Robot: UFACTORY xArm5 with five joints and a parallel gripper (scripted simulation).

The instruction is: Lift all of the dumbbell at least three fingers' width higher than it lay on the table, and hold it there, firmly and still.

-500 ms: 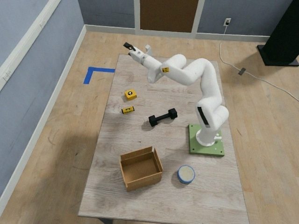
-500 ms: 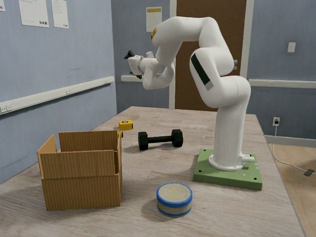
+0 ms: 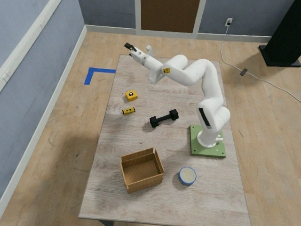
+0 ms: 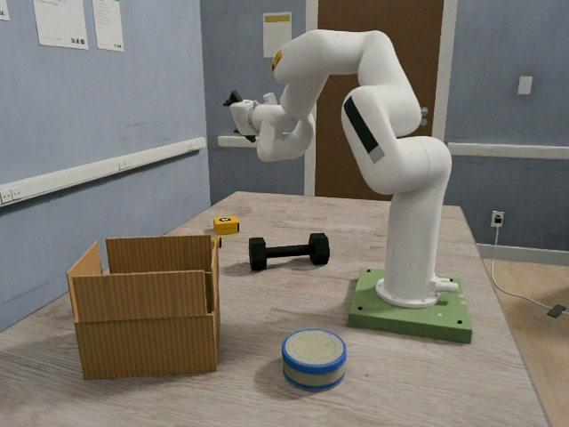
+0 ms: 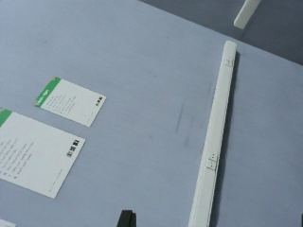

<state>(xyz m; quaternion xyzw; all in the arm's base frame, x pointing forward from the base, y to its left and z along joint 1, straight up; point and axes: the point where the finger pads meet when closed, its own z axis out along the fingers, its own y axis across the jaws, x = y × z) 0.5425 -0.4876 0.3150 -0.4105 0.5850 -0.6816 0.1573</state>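
The black dumbbell is 260 mm behind my hand, 340 mm to the left of it and 310 mm below it. Also, from my hand: round tin 390 mm behind, 740 mm to the left, 320 mm below; cube 10 mm behind, 130 mm to the left, 320 mm below; cardboard box 120 mm behind, 740 mm to the left, 270 mm below.
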